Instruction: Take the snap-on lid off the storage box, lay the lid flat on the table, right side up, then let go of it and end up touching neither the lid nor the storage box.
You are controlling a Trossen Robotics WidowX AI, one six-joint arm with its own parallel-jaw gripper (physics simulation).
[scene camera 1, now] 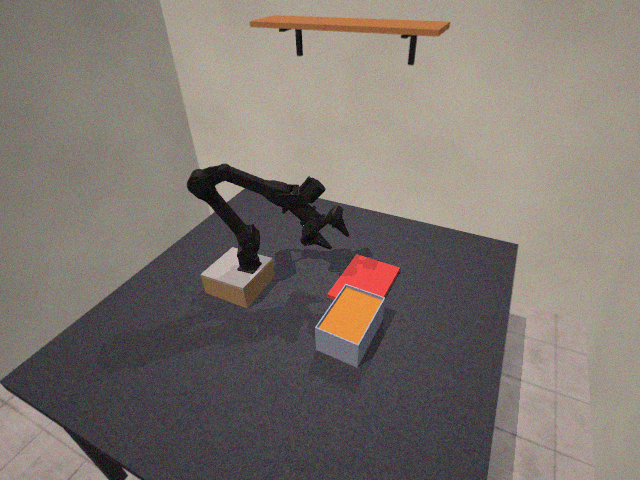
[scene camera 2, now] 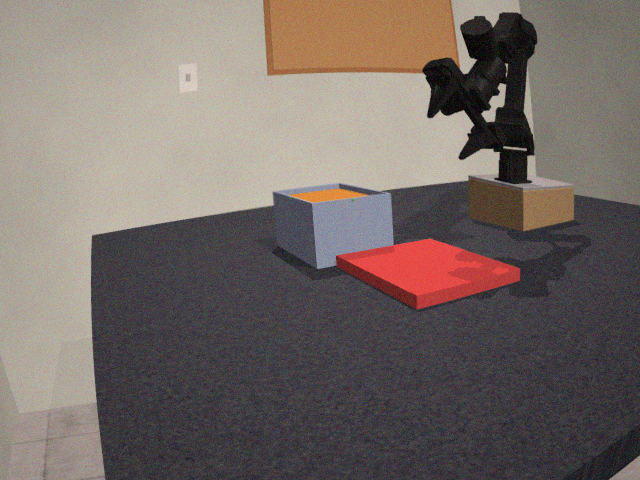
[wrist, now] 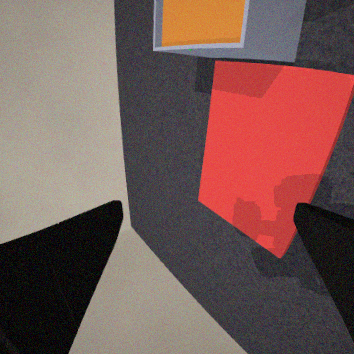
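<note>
The red lid lies flat on the table, its plain smooth face up, close beside the storage box; whether their edges touch is hard to tell. The blue-grey storage box stands upright and open at the top, with an orange surface inside. In scene camera 1, the box hides the lid's near edge. My gripper is wide open and empty. It hangs in the air above the table, clear of the lid and the box. Its shadow falls on the lid.
The arm's base stands on a tan block with a pale top. An orange-brown shelf is fixed high on the wall. The dark table ends near the walls.
</note>
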